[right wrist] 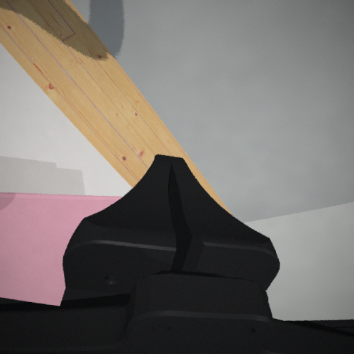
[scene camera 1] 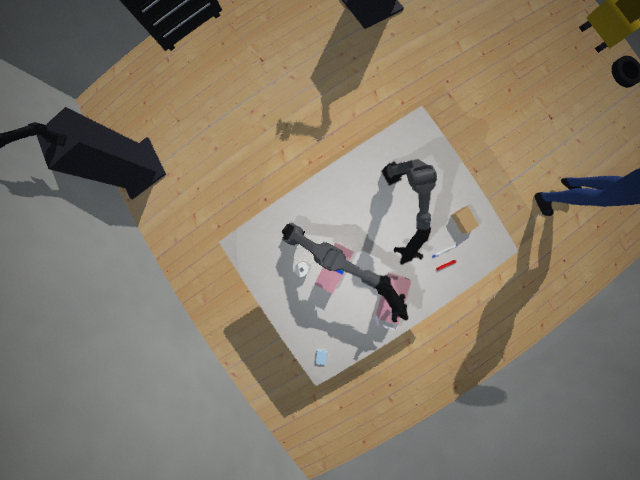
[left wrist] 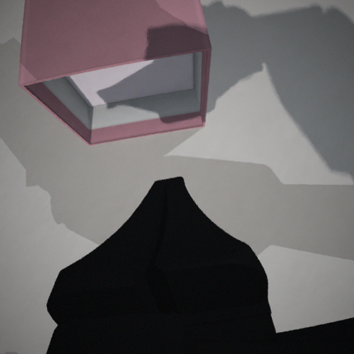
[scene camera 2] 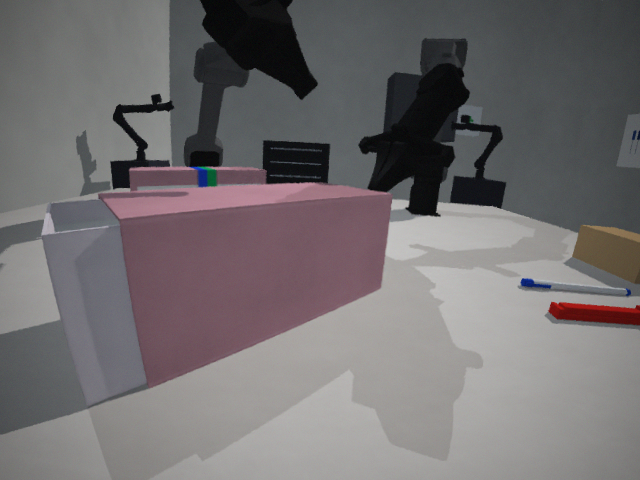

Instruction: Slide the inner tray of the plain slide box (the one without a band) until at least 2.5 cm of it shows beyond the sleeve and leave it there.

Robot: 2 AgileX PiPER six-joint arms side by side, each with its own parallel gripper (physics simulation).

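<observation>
The plain slide box's pink sleeve (scene camera 1: 400, 283) (scene camera 2: 258, 258) (left wrist: 115, 30) (right wrist: 40, 240) lies on the table. Its white inner tray (scene camera 1: 386, 324) (scene camera 2: 98, 310) sticks out of the end at the left in scene camera 2. At the opposite end, in the left wrist view, the tray (left wrist: 145, 82) sits recessed inside the sleeve's opening. My left gripper (left wrist: 172, 195) is shut and empty, apart from the sleeve, off that recessed end. My right gripper (scene camera 2: 309, 90) (right wrist: 166, 173) is shut and empty, raised above the sleeve.
The banded slide box (scene camera 1: 328, 279) (scene camera 2: 165, 179) lies behind the plain one in scene camera 2. A white pen (scene camera 1: 445, 251) (scene camera 2: 584, 287), a red marker (scene camera 1: 446, 265) (scene camera 2: 594, 313) and a tan block (scene camera 1: 465, 219) (scene camera 2: 610, 250) lie to the right. A light blue block (scene camera 1: 321, 357) and a white roll (scene camera 1: 302, 269) also lie on the table.
</observation>
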